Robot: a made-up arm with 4 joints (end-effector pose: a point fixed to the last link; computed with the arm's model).
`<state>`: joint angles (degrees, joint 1 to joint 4).
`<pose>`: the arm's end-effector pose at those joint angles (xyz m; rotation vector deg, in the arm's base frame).
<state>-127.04 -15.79 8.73 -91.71</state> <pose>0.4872 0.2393 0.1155 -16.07 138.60 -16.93</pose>
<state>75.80 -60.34 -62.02 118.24</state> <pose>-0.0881 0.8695 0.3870 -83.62 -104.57 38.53</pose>
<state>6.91 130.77 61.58 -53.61</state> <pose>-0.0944 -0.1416 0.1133 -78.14 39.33 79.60</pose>
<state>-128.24 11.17 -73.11 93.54</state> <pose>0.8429 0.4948 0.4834 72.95 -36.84 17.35</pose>
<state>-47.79 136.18 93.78 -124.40</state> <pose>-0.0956 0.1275 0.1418 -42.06 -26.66 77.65</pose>
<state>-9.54 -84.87 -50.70 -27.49</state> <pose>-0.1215 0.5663 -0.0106 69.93 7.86 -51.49</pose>
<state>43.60 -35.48 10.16 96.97</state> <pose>-0.8288 0.4896 -0.0813 34.70 131.48 31.48</pose>
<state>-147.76 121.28 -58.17 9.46</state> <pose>0.1714 -0.4748 0.0720 -13.03 86.28 124.24</pose>
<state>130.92 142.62 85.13 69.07</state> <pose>0.3922 -0.1052 -0.1596 62.85 -15.64 -70.26</pose>
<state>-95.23 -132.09 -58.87 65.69</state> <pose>-0.4942 0.3569 -0.2099 46.43 48.61 106.20</pose>
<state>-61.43 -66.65 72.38 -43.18</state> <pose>0.2540 0.4701 -0.1362 59.00 -120.11 91.47</pose>
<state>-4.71 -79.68 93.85 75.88</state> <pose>0.0252 0.7161 -0.4661 -3.70 -9.63 90.76</pose>
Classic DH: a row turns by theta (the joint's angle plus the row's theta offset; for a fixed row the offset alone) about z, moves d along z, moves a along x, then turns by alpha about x. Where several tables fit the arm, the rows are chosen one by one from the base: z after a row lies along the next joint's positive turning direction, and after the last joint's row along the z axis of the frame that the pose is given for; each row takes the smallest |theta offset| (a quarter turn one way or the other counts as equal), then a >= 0, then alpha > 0; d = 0 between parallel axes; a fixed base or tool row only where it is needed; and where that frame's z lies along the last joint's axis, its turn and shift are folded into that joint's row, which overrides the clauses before.
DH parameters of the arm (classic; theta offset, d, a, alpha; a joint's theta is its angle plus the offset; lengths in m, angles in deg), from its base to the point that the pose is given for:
base (fixed): 0 0.085 0 -90
joint 1: 90 0.119 0.197 -90
joint 2: -90 0.066 0.112 90
joint 3: 90 -0.435 0.305 90
joint 4: 0 -0.022 -0.197 -90
tool (fixed): 180 -0.102 0 0

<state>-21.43 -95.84 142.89 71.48</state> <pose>0.2776 0.7774 -0.0264 -41.43 -76.15 84.71</pose>
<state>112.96 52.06 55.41 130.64</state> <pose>-0.1099 -0.4869 0.4984 59.70 -75.76 -47.04</pose>
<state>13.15 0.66 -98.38 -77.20</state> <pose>-0.1684 0.3913 -0.3538 -73.11 -47.47 -71.94</pose>
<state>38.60 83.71 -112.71 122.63</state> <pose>-0.4368 -0.3602 -0.6314 18.53 41.79 -93.47</pose>
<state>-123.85 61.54 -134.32 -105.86</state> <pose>0.4230 0.0773 0.4896 9.74 14.06 109.45</pose>
